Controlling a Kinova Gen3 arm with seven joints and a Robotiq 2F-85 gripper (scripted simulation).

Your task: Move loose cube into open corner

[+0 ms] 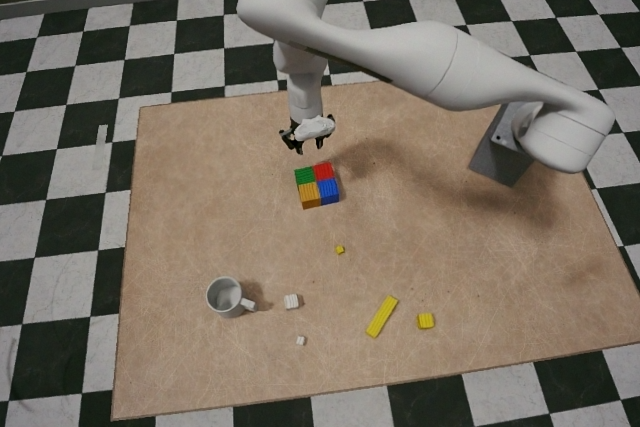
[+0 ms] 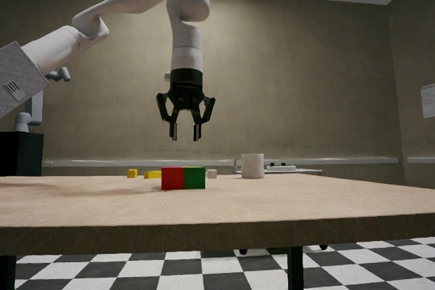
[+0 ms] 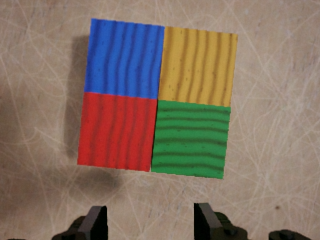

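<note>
The green cube lies 1 cm ahead of my hand, 4 cm to the left of it and 10 cm below it. The rest, counted from my hand: red cube 4 cm behind, 3 cm to the left, 10 cm below; blue cube 6 cm behind, 7 cm to the left, 10 cm below; orange cube 1 cm behind, 9 cm to the left, 10 cm below.
</note>
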